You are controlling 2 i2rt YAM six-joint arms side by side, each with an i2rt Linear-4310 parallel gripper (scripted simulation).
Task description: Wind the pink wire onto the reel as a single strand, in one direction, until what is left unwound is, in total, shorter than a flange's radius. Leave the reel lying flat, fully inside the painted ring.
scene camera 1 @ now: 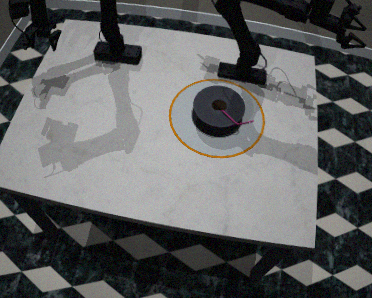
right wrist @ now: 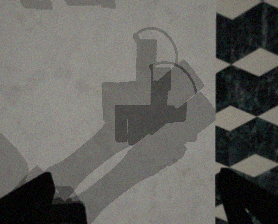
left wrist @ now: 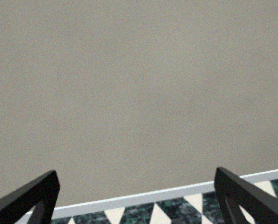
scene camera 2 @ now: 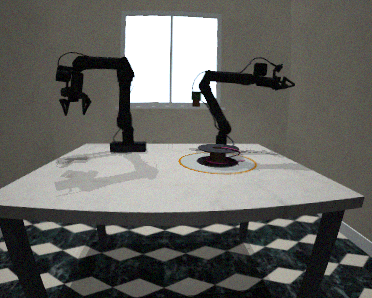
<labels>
A dark reel (scene camera 1: 207,119): 1.36 m from the lens.
</labels>
